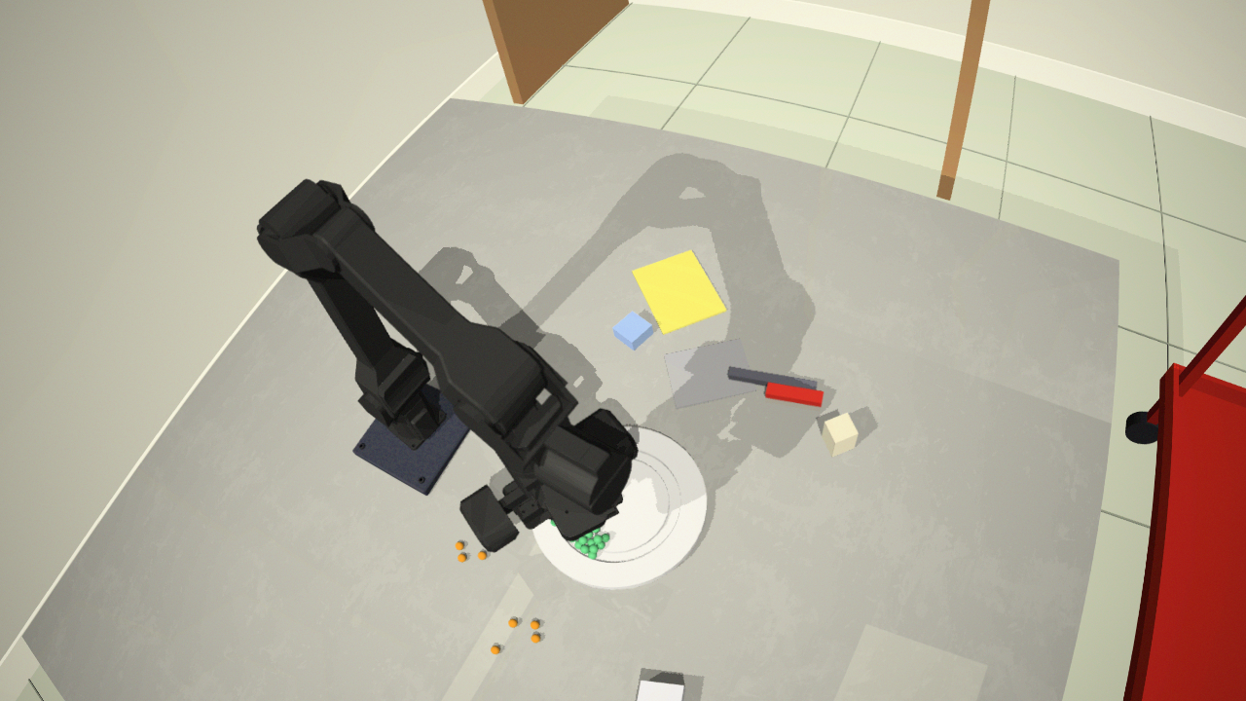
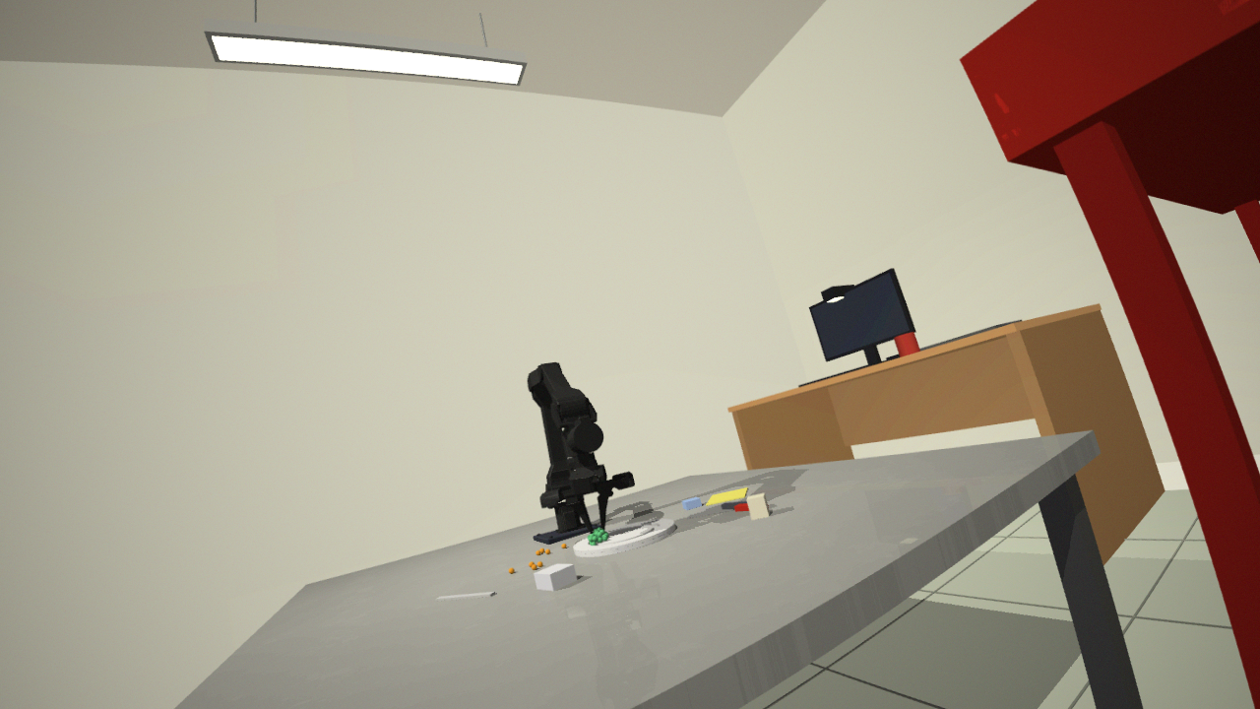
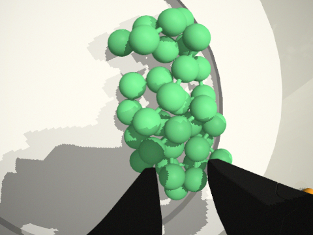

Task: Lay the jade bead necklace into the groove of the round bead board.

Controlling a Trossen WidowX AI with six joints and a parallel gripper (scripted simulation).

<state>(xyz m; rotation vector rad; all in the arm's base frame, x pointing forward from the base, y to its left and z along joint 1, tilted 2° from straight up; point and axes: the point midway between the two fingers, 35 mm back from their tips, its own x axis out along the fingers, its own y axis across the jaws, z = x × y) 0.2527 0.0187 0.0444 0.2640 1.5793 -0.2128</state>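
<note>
Right now my gripper tip is 4 cm short of the inner disc, 4 cm to the right of it and 1 cm above it. Round my gripper tip: blue cube 9 cm behind, 25 cm to the left, 1 cm below; grey sheet 2 cm ahead, 25 cm to the left, 2 cm below; bead board 4 cm ahead, 4 cm to the left, 2 cm below.
</note>
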